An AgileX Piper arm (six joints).
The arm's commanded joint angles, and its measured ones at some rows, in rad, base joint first. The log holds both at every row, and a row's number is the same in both.
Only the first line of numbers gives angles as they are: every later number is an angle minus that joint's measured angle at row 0.
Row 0, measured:
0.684, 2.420, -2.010, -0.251, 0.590, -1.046
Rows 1 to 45, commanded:
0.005, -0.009, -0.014, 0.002, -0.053, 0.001
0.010, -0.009, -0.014, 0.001, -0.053, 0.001
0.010, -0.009, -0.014, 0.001, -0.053, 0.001
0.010, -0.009, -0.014, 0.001, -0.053, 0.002
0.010, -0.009, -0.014, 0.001, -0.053, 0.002
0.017, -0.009, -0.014, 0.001, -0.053, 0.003
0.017, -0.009, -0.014, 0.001, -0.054, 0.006
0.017, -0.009, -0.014, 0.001, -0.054, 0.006
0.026, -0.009, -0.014, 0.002, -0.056, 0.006
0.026, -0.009, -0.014, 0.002, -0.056, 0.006
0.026, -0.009, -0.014, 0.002, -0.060, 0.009
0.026, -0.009, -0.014, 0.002, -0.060, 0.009
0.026, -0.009, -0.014, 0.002, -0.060, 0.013
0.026, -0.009, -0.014, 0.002, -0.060, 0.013
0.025, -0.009, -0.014, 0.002, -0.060, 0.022
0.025, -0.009, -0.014, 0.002, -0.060, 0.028
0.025, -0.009, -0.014, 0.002, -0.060, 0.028
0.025, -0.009, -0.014, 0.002, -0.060, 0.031
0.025, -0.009, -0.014, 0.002, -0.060, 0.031
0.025, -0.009, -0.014, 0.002, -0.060, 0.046
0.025, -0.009, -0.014, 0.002, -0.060, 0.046
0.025, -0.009, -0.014, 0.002, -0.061, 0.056
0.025, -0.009, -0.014, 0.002, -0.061, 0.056
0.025, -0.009, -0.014, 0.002, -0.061, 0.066
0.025, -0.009, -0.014, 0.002, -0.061, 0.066
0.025, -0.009, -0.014, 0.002, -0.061, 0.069
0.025, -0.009, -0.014, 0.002, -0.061, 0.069
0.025, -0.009, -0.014, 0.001, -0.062, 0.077
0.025, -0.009, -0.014, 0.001, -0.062, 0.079
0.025, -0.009, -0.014, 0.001, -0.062, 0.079
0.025, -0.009, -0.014, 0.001, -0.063, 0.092
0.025, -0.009, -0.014, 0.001, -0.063, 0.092
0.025, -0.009, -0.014, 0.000, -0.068, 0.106
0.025, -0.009, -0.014, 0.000, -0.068, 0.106
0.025, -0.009, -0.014, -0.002, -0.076, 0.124
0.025, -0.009, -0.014, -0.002, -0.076, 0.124
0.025, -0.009, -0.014, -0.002, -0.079, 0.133
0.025, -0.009, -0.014, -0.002, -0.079, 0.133
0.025, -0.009, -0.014, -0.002, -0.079, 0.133
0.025, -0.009, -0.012, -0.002, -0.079, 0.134
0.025, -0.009, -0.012, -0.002, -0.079, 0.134
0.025, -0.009, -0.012, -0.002, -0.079, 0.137
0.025, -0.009, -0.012, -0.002, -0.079, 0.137
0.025, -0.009, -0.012, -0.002, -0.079, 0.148
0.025, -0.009, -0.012, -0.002, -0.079, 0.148
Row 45, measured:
0.026, 0.001, -0.008, 0.004, -0.070, 0.129
